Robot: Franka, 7 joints.
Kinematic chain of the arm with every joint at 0, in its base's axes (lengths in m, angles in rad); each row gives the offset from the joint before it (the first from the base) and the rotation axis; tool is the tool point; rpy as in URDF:
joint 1: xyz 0 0 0.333 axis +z
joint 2: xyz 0 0 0 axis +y
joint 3: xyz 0 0 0.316 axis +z
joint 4: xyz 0.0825 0 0 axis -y
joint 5: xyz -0.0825 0 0.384 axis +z
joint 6: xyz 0 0 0 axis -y
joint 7: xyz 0.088 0 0 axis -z
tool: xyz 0 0 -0.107 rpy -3.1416 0 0
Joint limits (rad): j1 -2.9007..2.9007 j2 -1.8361..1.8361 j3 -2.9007..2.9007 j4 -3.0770..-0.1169 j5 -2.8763..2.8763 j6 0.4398..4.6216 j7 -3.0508..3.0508
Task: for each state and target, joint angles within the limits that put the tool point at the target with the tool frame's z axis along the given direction. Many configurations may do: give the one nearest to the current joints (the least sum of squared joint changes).
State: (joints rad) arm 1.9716 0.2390 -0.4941 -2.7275 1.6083 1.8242 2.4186
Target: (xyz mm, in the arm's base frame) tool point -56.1 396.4 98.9 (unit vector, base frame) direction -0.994 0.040 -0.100
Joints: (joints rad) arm 1.8447 0.5827 -0.3659 -2.4276 1.5912 1.4748 2.4186
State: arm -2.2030 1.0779 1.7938 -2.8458 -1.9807 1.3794 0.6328
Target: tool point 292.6 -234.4 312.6 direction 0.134 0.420 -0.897
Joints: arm -2.4435 1.7087 1.7473 -2.5931 -1.0848 1.5735 0.6328
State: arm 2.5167 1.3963 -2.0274 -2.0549 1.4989 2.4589 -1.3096
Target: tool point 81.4 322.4 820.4 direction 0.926 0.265 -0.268
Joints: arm 2.5759 1.4668 -2.6378 -1.9852 0.9334 2.0101 -1.3096
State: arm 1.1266 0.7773 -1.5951 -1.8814 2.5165 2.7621 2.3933
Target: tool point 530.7 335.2 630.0 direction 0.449 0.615 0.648
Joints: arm 1.6763 0.1231 -1.1949 -1.8004 2.8430 2.0633 2.3933
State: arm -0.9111 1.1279 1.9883 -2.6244 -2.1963 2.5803 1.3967
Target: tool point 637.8 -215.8 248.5 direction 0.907 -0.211 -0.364
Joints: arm -1.4220 1.5226 1.3907 -1.7140 -2.6917 2.6141 1.3967
